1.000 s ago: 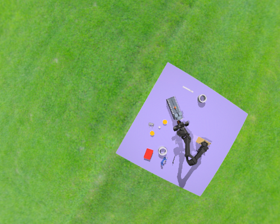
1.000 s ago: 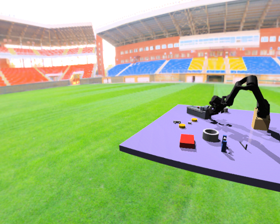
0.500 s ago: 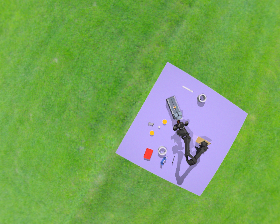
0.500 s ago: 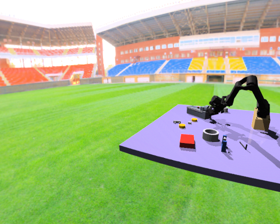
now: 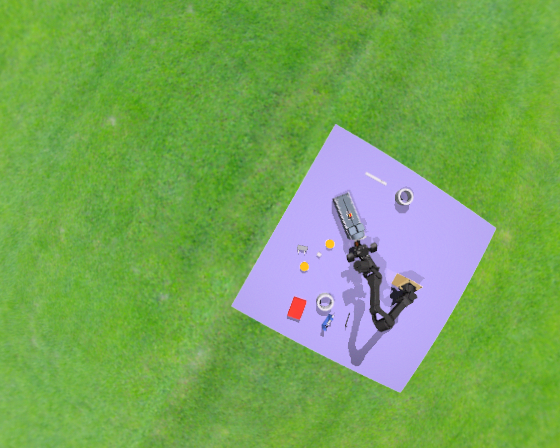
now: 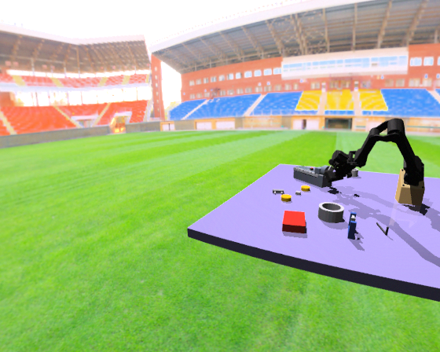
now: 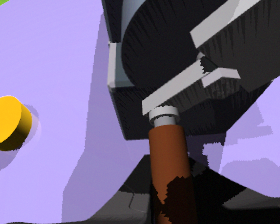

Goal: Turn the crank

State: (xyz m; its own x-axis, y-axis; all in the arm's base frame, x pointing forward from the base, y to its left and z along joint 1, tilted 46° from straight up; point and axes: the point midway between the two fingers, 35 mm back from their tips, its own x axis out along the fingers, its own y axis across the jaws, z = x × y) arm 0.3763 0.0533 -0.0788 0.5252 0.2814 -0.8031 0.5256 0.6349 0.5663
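Now: gripper tip 3 cm below the brown crank handle, 2 cm past it and 1 cm to the right of it. The rest, counted from my gripper tip: red pointer 13 cm ahead, 10 cm to the right, 4 cm above; white bar 40 cm to the right, 11 cm ahead, 4 cm below; small grey bracket 23 cm ahead, 22 cm to the left, 3 cm below.
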